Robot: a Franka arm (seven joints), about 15 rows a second.
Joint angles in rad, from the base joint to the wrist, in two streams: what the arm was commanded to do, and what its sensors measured. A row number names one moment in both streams.
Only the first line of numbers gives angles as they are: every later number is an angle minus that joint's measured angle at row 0.
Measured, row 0:
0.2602, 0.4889, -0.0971, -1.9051, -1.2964, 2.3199, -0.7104
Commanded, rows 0 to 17:
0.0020, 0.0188, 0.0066, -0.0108, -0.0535, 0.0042, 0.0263
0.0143, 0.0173, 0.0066, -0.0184, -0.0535, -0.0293, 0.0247
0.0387, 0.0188, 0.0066, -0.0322, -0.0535, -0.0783, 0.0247
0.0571, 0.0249, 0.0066, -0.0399, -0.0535, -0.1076, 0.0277
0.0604, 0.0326, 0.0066, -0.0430, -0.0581, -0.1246, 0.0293
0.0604, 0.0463, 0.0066, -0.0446, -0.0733, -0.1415, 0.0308
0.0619, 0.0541, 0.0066, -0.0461, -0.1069, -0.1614, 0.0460
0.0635, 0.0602, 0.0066, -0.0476, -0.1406, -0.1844, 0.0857
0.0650, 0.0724, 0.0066, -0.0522, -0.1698, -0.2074, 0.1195
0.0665, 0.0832, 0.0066, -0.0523, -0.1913, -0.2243, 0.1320
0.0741, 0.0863, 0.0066, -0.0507, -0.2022, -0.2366, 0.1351
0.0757, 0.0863, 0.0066, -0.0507, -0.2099, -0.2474, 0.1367
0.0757, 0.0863, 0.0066, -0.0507, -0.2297, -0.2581, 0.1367
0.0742, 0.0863, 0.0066, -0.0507, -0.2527, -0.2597, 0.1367
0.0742, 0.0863, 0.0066, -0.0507, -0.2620, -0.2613, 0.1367
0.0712, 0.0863, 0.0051, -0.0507, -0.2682, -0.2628, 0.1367
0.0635, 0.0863, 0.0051, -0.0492, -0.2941, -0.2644, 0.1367
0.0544, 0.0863, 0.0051, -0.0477, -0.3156, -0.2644, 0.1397
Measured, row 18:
0.0733, 0.0815, 0.0027, -0.0447, -0.2531, -0.2568, 0.1090
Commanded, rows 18 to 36:
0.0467, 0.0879, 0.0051, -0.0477, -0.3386, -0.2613, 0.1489
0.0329, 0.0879, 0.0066, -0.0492, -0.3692, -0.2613, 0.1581
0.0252, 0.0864, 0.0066, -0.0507, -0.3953, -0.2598, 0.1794
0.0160, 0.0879, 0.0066, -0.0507, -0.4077, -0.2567, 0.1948
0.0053, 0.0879, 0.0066, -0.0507, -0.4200, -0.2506, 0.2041
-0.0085, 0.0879, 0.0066, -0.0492, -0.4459, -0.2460, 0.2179
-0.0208, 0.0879, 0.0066, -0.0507, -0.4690, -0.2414, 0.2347
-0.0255, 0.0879, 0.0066, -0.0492, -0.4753, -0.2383, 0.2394
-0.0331, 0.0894, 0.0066, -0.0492, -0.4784, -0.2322, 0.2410
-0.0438, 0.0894, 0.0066, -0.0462, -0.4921, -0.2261, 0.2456
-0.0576, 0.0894, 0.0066, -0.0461, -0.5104, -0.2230, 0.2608
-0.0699, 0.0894, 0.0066, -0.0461, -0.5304, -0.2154, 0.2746
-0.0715, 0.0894, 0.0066, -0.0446, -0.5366, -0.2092, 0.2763
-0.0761, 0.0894, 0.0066, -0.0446, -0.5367, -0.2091, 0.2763
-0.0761, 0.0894, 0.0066, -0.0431, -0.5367, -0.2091, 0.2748
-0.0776, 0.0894, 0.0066, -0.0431, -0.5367, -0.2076, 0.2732
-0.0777, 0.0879, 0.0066, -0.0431, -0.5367, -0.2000, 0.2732
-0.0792, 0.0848, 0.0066, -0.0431, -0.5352, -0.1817, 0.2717
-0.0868, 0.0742, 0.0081, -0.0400, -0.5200, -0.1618, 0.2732
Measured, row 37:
-0.0638, 0.0837, -0.0015, -0.0430, -0.5005, -0.2098, 0.2506
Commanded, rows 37 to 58:
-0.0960, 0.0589, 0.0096, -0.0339, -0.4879, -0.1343, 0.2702
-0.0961, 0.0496, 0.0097, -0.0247, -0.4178, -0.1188, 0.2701
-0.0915, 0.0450, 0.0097, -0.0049, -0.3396, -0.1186, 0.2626
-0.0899, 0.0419, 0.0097, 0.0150, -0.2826, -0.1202, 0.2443
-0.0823, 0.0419, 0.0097, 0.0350, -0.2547, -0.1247, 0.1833
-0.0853, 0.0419, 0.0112, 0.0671, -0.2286, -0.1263, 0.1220
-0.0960, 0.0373, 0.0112, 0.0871, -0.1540, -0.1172, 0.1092
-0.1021, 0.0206, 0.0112, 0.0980, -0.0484, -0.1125, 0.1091
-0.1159, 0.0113, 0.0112, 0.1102, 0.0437, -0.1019, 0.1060
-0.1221, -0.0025, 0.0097, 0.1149, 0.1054, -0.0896, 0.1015
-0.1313, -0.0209, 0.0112, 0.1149, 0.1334, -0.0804, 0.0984
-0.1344, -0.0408, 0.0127, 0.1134, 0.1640, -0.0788, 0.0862
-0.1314, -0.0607, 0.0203, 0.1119, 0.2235, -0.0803, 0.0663
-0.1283, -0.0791, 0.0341, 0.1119, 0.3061, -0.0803, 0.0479
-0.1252, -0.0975, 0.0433, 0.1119, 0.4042, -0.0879, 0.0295
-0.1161, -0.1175, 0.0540, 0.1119, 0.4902, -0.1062, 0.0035
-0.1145, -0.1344, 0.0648, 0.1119, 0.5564, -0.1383, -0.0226
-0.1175, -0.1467, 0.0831, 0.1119, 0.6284, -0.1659, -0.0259
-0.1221, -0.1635, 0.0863, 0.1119, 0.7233, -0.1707, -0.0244
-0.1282, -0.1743, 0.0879, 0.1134, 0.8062, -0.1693, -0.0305
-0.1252, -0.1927, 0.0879, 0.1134, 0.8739, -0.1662, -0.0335
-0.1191, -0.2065, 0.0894, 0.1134, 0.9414, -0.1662, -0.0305
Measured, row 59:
-0.1085, -0.1652, 0.0774, 0.1272, 0.8291, -0.1622, -0.0085
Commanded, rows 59 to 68:
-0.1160, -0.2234, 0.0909, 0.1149, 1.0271, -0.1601, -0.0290
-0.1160, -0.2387, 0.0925, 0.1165, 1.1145, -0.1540, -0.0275
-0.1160, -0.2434, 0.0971, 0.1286, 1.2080, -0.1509, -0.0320
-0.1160, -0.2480, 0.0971, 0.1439, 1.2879, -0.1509, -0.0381
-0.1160, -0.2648, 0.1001, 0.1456, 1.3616, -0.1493, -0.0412
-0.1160, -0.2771, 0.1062, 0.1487, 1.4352, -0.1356, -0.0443
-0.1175, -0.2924, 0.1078, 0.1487, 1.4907, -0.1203, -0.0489
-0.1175, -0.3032, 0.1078, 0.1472, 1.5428, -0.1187, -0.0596
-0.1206, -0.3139, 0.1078, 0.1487, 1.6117, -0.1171, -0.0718
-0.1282, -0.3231, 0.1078, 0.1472, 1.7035, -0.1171, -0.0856
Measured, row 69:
-0.1082, -0.2986, 0.1000, 0.1582, 1.5792, -0.1316, -0.0440
